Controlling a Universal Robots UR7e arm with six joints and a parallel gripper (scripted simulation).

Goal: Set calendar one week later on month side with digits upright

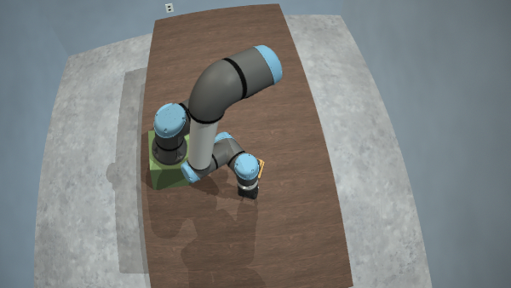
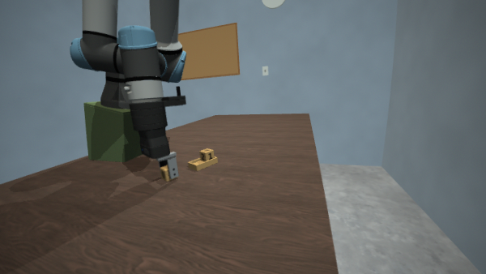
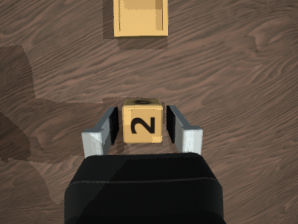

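The wooden cube is 3 cm ahead of my hand and 12 cm to the left of it. Also, from my hand: wooden calendar tray 2 cm ahead, 11 cm to the left, 2 cm below.
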